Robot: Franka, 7 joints.
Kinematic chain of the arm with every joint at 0, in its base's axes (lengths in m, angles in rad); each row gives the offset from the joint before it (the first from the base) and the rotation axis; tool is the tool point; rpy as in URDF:
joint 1: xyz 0 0 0.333 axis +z
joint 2: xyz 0 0 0 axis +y
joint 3: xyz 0 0 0.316 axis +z
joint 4: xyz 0.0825 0 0 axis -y
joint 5: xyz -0.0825 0 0.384 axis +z
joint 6: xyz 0 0 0 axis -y
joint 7: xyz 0.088 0 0 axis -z
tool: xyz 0 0 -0.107 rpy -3.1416 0 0
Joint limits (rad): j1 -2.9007..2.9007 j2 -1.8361..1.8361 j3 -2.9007..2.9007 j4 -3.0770..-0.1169 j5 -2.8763..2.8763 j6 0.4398..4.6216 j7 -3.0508..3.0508
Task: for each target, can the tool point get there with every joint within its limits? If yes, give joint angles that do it. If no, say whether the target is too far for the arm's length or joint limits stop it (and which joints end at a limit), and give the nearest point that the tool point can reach.
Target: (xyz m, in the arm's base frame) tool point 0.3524 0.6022 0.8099
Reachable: yes | joints -1.6592 -0.6527 2.1747 -0.7136 -2.2832 2.5017 -1.9839
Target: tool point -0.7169 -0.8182 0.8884
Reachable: no: too far | nearest point -0.5035 -0.5747 0.7231 | short by 0.364 m
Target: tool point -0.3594 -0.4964 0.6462
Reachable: yes | joints 2.0958 -0.1098 1.8640 -1.6328 0.9910 2.0762 -0.5252
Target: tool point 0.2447 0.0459 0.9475
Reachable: yes | joints -1.9619 -1.2967 0.2583 -1.9295 -0.6577 3.2422 2.1108
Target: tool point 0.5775 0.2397 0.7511
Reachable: yes | joints 0.7963 0.9657 -1.1207 -0.6855 1.0730 3.9906 1.2067
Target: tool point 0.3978 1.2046 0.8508
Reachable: no: too far | nearest point 0.2491 0.7542 0.6572 | short by 0.512 m
